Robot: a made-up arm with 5 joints. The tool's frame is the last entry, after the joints. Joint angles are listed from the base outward. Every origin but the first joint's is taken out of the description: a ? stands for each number. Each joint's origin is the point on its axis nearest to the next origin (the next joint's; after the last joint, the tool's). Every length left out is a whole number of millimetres.
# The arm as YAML. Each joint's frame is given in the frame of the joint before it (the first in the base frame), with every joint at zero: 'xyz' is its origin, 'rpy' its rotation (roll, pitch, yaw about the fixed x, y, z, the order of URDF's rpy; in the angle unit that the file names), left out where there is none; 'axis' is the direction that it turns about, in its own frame. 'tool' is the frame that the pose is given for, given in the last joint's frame.
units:
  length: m
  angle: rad
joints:
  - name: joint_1
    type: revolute
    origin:
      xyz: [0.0, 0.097, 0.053]
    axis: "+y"
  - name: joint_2
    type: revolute
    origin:
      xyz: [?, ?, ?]
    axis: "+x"
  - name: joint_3
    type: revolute
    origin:
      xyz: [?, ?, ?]
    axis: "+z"
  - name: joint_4
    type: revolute
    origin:
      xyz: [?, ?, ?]
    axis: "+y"
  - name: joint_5
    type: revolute
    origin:
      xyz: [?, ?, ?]
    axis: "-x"
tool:
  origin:
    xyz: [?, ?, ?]
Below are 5 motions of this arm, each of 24 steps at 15 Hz.
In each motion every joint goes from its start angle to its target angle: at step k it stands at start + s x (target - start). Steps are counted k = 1, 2, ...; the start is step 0. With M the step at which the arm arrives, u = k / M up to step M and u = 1 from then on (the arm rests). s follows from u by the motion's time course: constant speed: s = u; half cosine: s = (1 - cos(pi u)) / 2; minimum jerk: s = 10 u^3 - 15 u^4 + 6 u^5.
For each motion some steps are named. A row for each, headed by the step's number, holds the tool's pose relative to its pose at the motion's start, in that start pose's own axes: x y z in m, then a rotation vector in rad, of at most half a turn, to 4 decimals.
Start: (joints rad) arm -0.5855 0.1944 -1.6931 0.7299 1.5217
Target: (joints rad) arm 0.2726 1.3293 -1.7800 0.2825 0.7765
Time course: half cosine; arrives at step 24
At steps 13, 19, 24:
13: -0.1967 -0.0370 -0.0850 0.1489 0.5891 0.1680
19: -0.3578 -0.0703 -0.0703 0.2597 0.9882 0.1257
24: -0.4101 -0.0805 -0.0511 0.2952 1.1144 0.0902

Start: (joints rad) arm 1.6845 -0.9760 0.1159 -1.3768 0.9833
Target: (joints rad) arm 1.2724 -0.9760 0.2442 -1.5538 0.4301
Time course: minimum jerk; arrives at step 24
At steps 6, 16, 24:
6: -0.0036 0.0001 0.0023 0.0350 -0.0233 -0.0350
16: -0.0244 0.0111 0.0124 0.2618 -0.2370 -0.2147
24: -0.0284 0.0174 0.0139 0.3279 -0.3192 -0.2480

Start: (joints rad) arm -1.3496 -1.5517 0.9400 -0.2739 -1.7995
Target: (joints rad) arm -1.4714 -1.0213 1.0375 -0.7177 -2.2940
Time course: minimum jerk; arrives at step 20
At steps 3, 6, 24:
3: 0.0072 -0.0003 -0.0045 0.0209 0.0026 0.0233
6: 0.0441 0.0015 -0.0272 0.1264 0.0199 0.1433
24: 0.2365 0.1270 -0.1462 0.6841 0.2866 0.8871

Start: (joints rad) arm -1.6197 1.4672 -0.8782 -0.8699 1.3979
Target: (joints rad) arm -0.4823 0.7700 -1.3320 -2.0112 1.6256
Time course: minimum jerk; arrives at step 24
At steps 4, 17, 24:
4: -0.0009 -0.0118 0.0018 -0.0639 0.0106 -0.0593
17: -0.0207 -0.2284 0.2295 -1.6271 -0.4422 -1.0957
24: -0.0128 -0.2329 0.2991 -1.8726 -0.7111 -1.1913

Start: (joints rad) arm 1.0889 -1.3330 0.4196 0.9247 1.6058
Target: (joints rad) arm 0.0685 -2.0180 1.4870 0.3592 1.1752
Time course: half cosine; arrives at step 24
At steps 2, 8, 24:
2: 0.0020 -0.0011 0.0029 -0.0011 0.0093 -0.0081
8: 0.0320 -0.0183 0.0414 -0.0112 0.1136 -0.0868
24: 0.1662 -0.0889 0.1402 0.2240 0.1483 -0.0444

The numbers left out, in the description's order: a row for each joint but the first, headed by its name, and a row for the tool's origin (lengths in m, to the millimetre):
joint_2: -0.316 0.0 0.051
joint_3: 0.0 -0.01 -0.085
joint_4: 0.11 -0.063 0.0
joint_5: 0.048 0.0 -0.134
tool: 0.0 -0.093 0.052

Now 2 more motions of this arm.
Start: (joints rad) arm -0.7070 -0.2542 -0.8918 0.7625 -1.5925
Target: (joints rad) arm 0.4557 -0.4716 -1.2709 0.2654 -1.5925
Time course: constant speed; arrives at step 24
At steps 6, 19, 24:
6: -0.0590 0.0992 0.0611 -0.1879 -0.1758 0.0061
19: -0.1316 0.3854 0.0965 -0.7101 -0.4172 0.0809
24: -0.1290 0.5047 0.0675 -0.9401 -0.4442 0.1214

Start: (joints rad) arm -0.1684 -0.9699 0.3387 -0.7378 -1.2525
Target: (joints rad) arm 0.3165 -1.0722 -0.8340 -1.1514 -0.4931
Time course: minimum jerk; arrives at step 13
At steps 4, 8, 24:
4: -0.0091 0.0161 0.0773 -0.2293 -0.0929 -0.0140
8: -0.0326 0.1140 0.2876 -1.0048 -0.2968 -0.0654
24: -0.0312 0.1880 0.3676 -1.4543 -0.3699 -0.0748

